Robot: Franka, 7 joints.
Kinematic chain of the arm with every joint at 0, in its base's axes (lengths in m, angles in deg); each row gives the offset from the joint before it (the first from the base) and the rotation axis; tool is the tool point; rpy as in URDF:
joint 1: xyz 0 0 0.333 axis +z
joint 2: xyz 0 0 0 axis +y
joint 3: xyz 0 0 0.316 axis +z
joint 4: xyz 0.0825 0 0 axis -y
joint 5: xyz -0.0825 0 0.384 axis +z
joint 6: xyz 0 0 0 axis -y
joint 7: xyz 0.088 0 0 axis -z
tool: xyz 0 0 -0.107 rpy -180 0 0
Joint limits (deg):
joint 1: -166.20..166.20
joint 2: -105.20..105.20
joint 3: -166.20..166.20
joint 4: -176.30..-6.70
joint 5: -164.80..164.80
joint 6: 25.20..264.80
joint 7: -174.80..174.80
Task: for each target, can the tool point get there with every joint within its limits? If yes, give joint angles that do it. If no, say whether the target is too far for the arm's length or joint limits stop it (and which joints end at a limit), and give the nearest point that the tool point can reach.
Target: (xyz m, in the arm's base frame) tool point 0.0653 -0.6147 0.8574
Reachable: yes | joints 66.15 -38.41 -102.68 -28.78 -15.65 100.44 -110.43
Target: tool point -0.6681 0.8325 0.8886
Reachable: no: too far | nearest point -0.4763 0.5935 0.7291 | short by 0.345 m
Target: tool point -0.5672 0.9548 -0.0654
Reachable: no: too far | nearest point -0.4124 0.6942 0.0433 | short by 0.322 m
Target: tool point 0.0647 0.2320 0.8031
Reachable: yes | joints -25.97 -89.06 34.37 -132.31 -103.71 109.53 -98.50
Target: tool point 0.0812 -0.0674 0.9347
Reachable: yes | joints -97.75 -54.17 8.26 -120.80 -5.74 229.20 102.14
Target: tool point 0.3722 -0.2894 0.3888
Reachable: yes | joints 71.02 23.38 -101.36 -137.33 -75.39 108.48 -56.07
